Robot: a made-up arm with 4 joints. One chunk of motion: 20 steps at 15 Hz.
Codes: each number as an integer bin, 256 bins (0 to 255) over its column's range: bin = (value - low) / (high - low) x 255, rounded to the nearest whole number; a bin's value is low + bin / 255 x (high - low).
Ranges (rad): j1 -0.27..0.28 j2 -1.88..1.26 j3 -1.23..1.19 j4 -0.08..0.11
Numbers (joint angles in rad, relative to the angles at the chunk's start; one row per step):
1: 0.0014 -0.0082 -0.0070 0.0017
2: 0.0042 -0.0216 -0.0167 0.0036
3: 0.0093 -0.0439 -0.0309 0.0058
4: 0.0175 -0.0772 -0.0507 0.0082
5: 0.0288 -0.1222 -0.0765 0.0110
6: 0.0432 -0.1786 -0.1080 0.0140
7: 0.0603 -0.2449 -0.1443 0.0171
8: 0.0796 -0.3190 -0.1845 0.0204
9: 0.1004 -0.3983 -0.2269 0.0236
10: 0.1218 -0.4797 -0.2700 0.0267
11: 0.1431 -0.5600 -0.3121 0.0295
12: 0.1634 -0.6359 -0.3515 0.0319
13: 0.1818 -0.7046 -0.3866 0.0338
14: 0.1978 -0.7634 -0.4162 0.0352
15: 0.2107 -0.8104 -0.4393 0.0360
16: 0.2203 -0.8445 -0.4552 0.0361
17: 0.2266 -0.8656 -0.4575 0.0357
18: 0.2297 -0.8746 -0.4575 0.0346
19: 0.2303 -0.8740 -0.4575 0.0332
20: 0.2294 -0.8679 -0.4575 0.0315
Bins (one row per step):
1: 126 152 129 110
2: 127 151 128 112
3: 129 149 126 115
4: 133 146 124 118
5: 139 143 122 122
6: 145 138 118 126
7: 153 133 114 130
8: 162 127 110 135
9: 172 120 106 139
10: 182 114 101 143
11: 192 107 97 147
12: 201 101 93 150
13: 209 95 89 153
14: 217 91 86 155
15: 223 87 83 156
16: 227 84 82 156
17: 230 82 81 155
18: 232 82 81 154
19: 232 82 81 152
20: 232 82 81 150

